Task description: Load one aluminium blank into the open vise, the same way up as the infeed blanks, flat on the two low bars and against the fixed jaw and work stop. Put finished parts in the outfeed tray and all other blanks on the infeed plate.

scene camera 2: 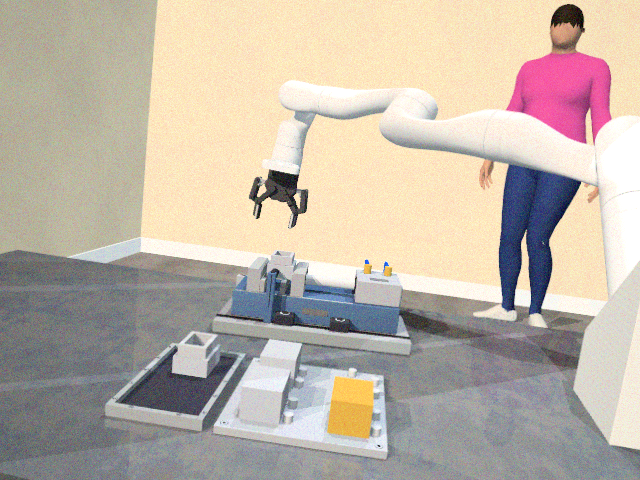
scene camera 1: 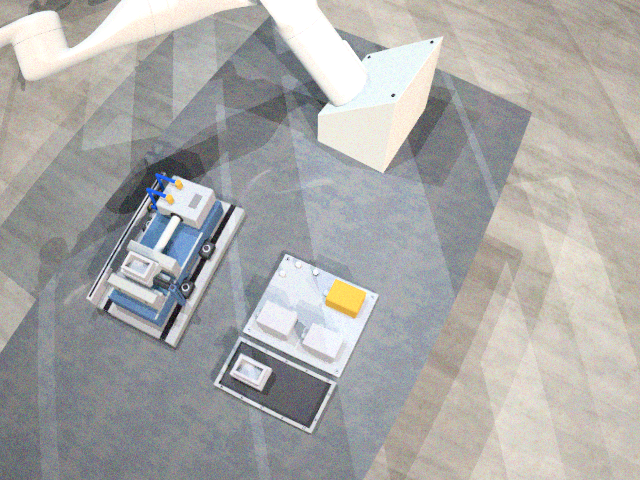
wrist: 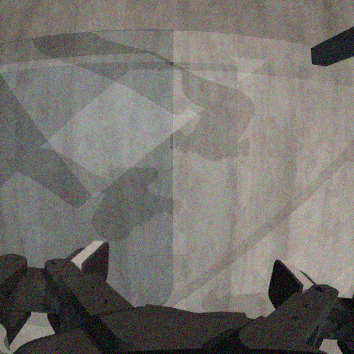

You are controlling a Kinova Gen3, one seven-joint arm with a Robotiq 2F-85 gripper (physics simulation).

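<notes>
My gripper (scene camera 2: 275, 219) (wrist: 190, 270) is open and empty, high above the left part of the vise in scene camera 2. The vise (scene camera 1: 188, 242) (scene camera 2: 356, 315) has a blue body. A pale part with an open pocket on top (scene camera 1: 138, 267) (scene camera 2: 282, 258) sits between its jaws; whether they clamp it is unclear. A similar pocketed part (scene camera 1: 250, 370) (scene camera 2: 195, 356) stands in the dark outfeed tray (scene camera 1: 294, 395) (scene camera 2: 155, 392). Two plain grey blanks (scene camera 1: 277, 320) (scene camera 1: 322, 342) (scene camera 2: 263, 395) (scene camera 2: 281, 355) and an orange block (scene camera 1: 345, 298) (scene camera 2: 351, 407) stand on the infeed plate (scene camera 1: 305, 284) (scene camera 2: 310, 431).
A blue bracket (scene camera 1: 178, 291) (scene camera 2: 272, 294) rises at the vise's side near the jaws. Blue and yellow fittings (scene camera 1: 169, 198) (scene camera 2: 387, 270) top the vise's end block. Short pegs stand on the infeed plate. A person in pink (scene camera 2: 560, 98) stands behind the arm. The robot's pedestal (scene camera 1: 356, 131) (scene camera 2: 615, 372) stands at the right.
</notes>
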